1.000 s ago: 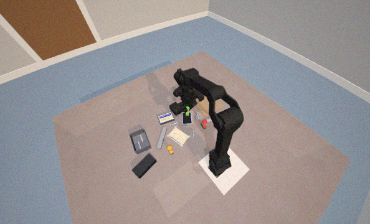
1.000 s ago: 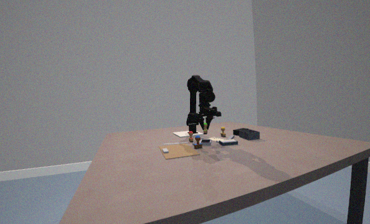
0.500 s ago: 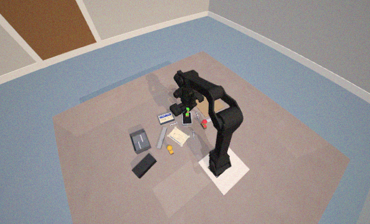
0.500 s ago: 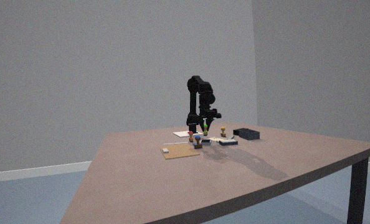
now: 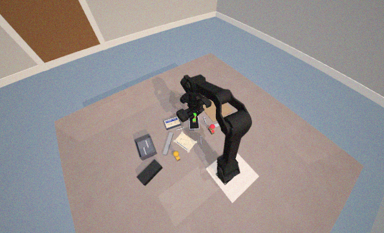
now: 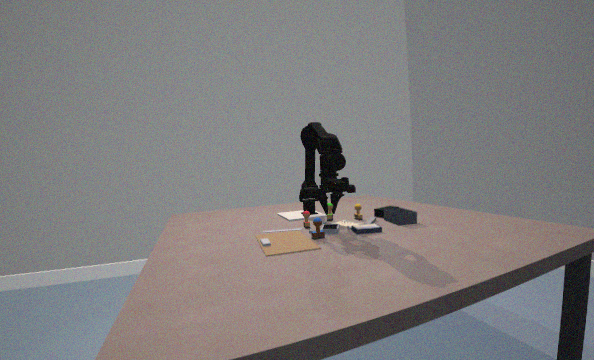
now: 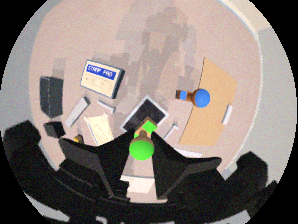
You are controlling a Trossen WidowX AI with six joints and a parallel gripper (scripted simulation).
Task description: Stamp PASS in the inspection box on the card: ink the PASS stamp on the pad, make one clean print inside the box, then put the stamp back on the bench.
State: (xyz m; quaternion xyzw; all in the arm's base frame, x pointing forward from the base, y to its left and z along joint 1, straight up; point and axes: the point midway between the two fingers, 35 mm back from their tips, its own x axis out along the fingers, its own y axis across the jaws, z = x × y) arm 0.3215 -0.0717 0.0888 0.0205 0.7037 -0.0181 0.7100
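Right now my gripper tip is 60 mm above the dark ink pad. Also, from my gripper tip: red-knobbed stamp (100 mm behind, 50 mm to the right, 40 mm below); then blue-knobbed stamp (60 mm ahead, 80 mm to the right, 40 mm below); then green-knobbed stamp (right at my gripper tip).
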